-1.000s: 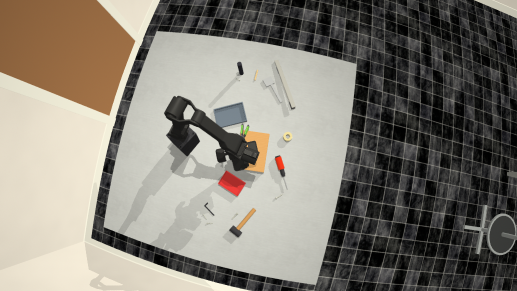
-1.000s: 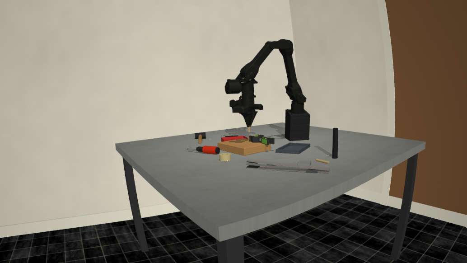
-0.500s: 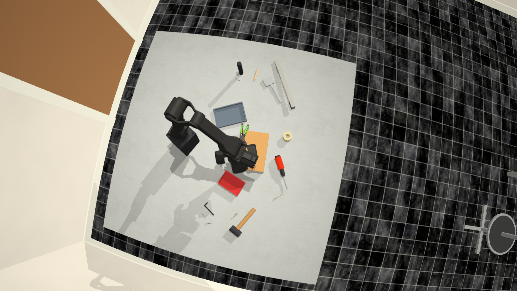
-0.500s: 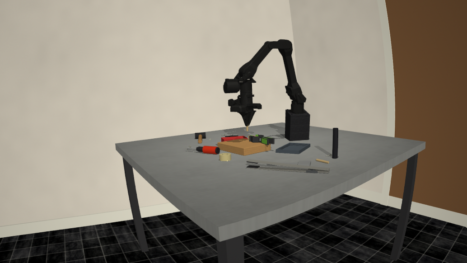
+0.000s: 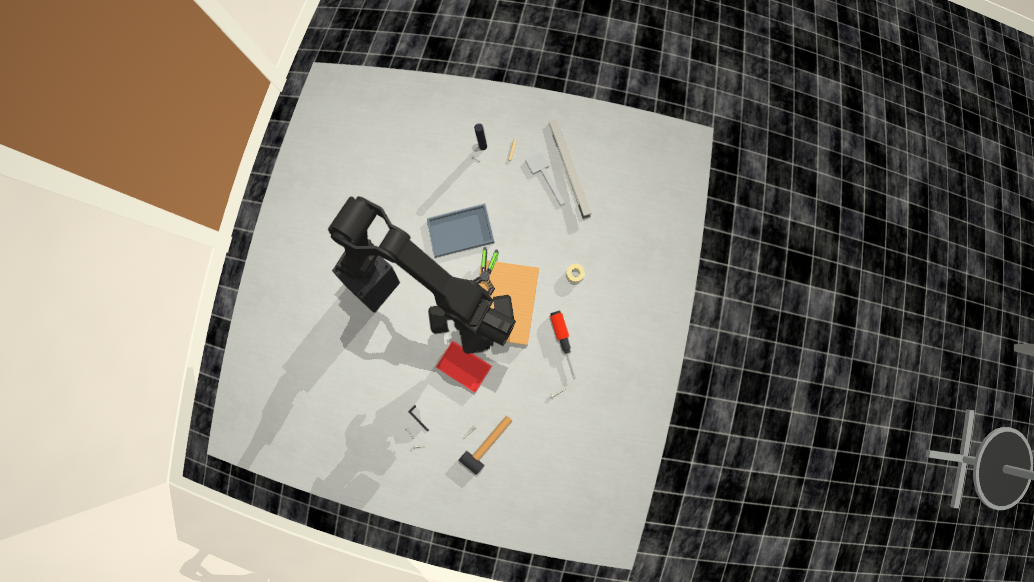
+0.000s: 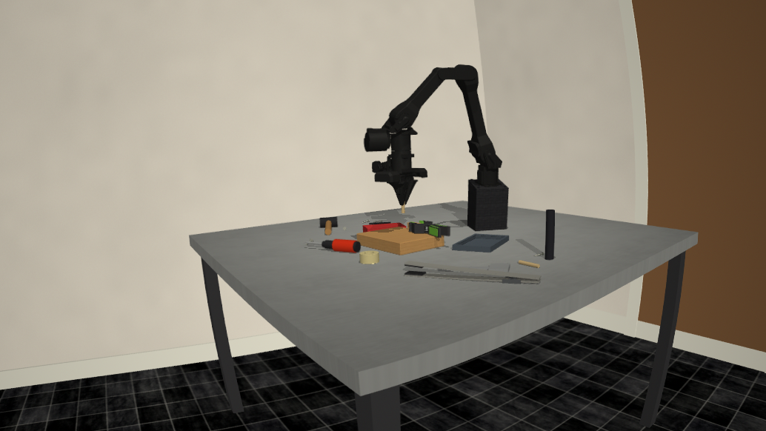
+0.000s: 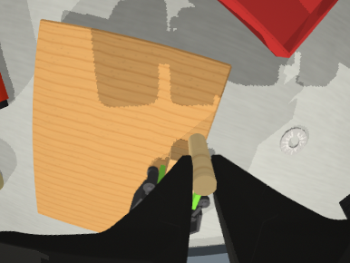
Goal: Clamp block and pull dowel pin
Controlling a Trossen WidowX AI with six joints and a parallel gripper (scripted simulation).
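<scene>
The red tray is 130 mm to the right of my hand and 130 mm below it. Also, from my hand: small wooden block: 90 mm below, 50 mm to the left, 10 mm behind; then dowel pin: 40 mm below; then wooden stop: 90 mm below, 50 mm to the left, 20 mm behind.
</scene>
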